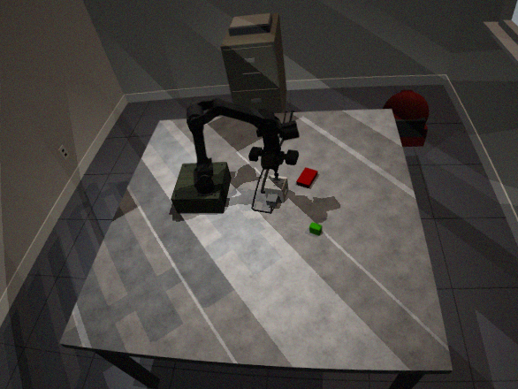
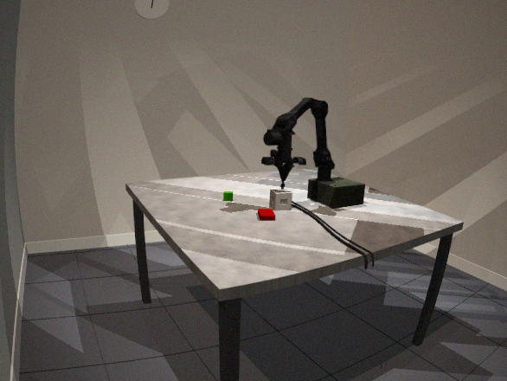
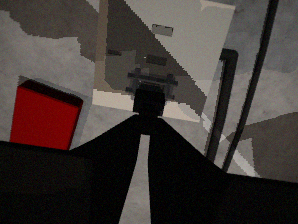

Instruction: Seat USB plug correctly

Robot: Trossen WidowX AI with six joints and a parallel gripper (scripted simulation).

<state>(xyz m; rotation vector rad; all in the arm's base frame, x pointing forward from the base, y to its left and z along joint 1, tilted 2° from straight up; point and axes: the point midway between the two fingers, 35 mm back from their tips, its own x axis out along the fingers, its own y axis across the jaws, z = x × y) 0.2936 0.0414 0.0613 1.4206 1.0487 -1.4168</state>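
The dark USB plug lies 20 mm below my gripper tip. Round my gripper tip: small green cube 130 mm ahead, 230 mm to the right, 110 mm below; red block 130 mm ahead, 60 mm to the left, 120 mm below.
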